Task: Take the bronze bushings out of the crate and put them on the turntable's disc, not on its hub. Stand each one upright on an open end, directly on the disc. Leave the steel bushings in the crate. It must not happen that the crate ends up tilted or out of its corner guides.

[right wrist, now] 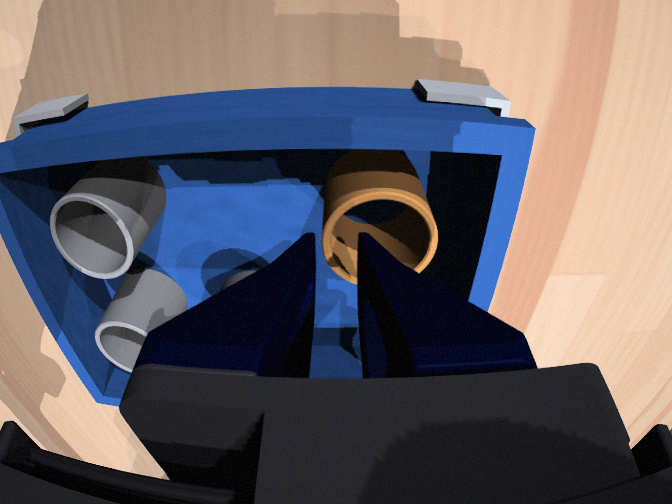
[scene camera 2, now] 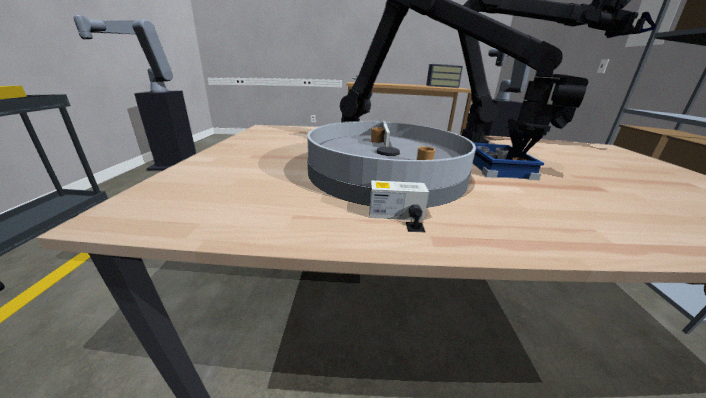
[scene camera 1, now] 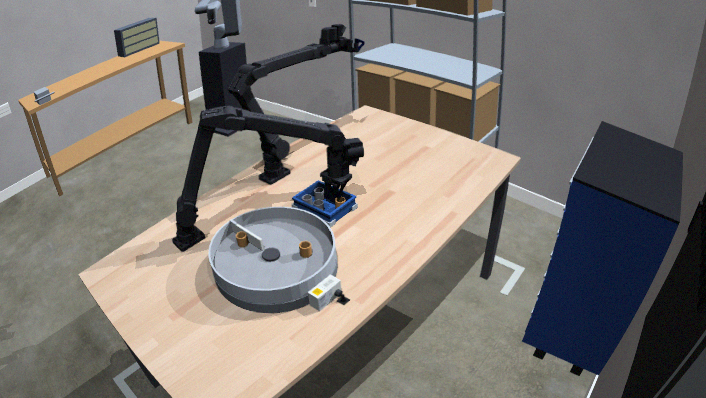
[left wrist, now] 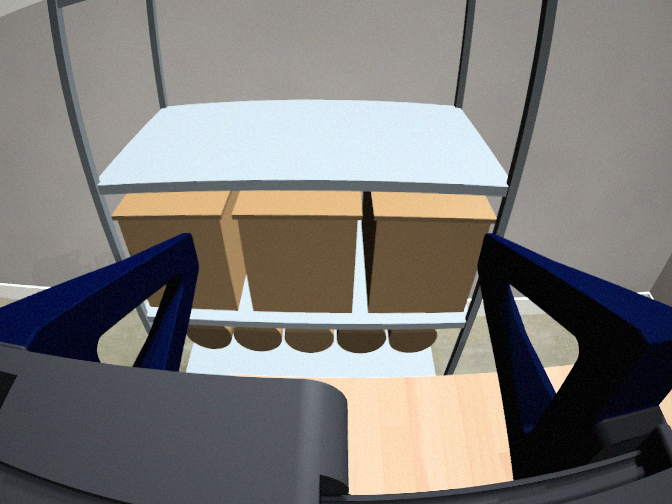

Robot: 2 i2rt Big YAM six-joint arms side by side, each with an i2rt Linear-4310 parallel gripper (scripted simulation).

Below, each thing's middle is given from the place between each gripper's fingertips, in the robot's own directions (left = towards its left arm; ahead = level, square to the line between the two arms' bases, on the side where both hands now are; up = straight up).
Labels:
The blue crate [scene camera 2: 508, 168] is 4 cm behind my right hand [scene camera 2: 517, 157], 3 cm to the right of it and 3 cm below it. From my right hand the other things lie so: turntable disc [scene camera 1: 249, 266] 1 cm ahead, 39 cm to the right.
Right now the blue crate is 630 mm to the right of my left hand [scene camera 2: 642, 29], 450 mm below it and 260 mm ahead of it. The rest, counted from my left hand: turntable disc (990 mm to the right, 420 mm below, 310 mm ahead).

